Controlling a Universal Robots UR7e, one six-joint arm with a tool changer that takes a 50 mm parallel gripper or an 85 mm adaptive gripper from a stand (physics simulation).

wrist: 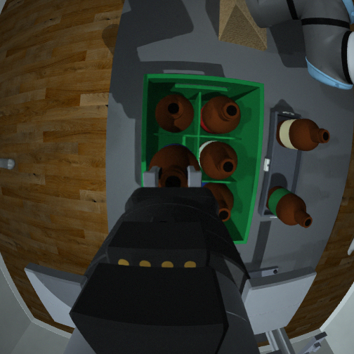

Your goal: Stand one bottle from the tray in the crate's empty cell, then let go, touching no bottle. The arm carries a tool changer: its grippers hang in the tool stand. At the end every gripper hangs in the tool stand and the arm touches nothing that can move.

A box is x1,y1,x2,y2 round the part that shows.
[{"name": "cream-labelled bottle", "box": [276,118,328,150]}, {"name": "brown bottle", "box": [148,143,198,186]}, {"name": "white-labelled bottle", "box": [198,140,236,178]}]
